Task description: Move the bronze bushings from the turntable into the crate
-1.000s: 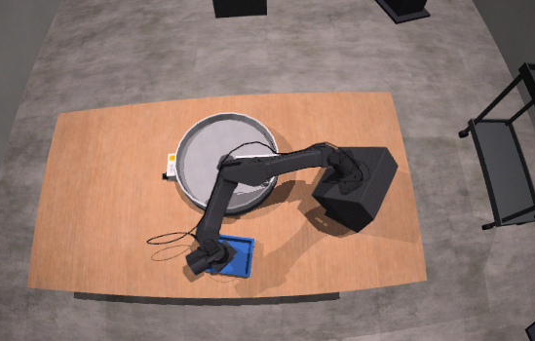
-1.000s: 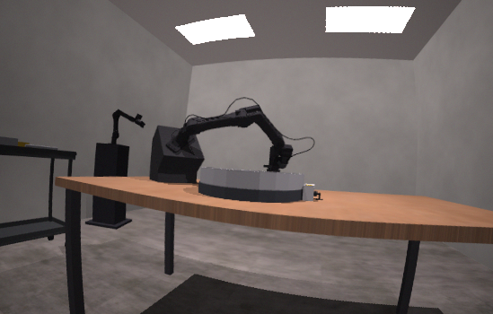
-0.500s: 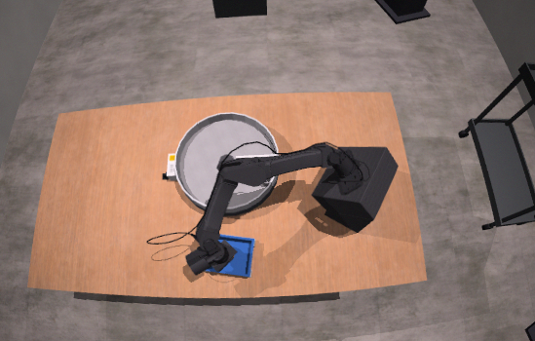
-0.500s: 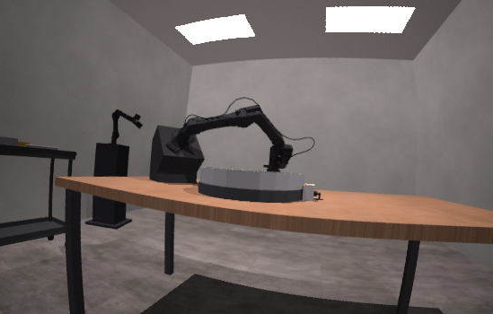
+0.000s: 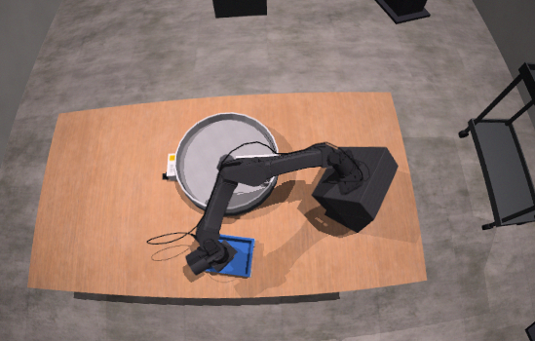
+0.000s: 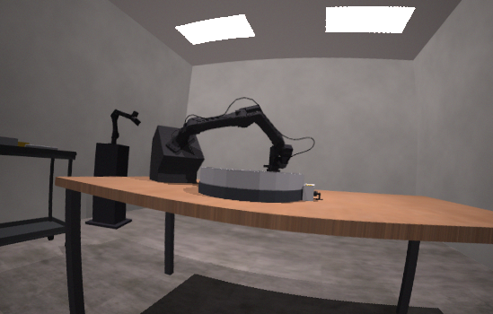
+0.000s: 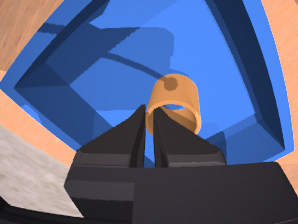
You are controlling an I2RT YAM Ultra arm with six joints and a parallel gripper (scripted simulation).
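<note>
The blue crate lies 20 mm behind my hand, 10 mm to the right of it and 10 mm below it. Also, from my hand: round grey turntable (360 mm to the right, 150 mm behind, 10 mm above).
</note>
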